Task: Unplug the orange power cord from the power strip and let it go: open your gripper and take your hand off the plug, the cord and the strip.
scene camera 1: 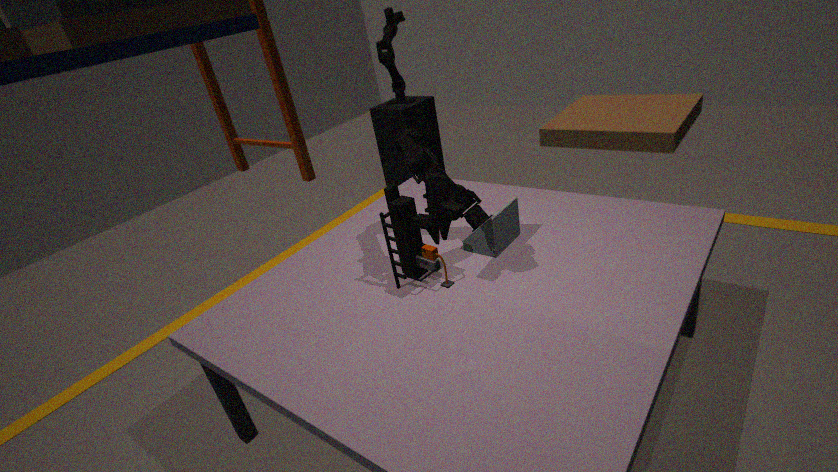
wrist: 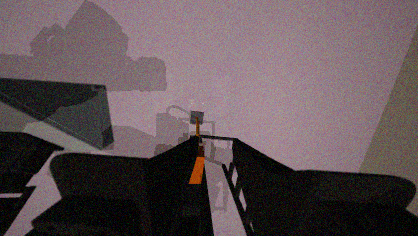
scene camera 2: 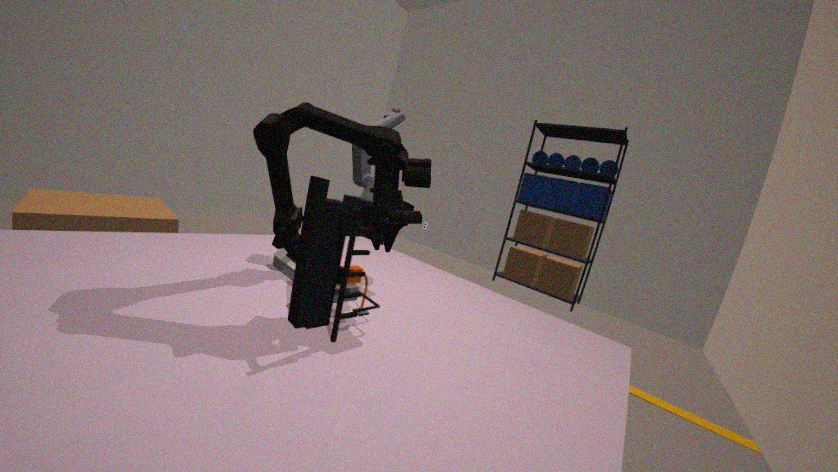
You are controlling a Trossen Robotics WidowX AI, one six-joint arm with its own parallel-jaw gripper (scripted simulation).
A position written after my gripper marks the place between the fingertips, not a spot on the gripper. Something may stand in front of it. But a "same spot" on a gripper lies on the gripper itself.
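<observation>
I can see my gripper in scene camera 1 and in scene camera 2, and the gripper is there in the wrist view [215, 142] as well. On my gripper, [scene camera 1: 443, 223] and [scene camera 2: 377, 229] are the same spot.
</observation>
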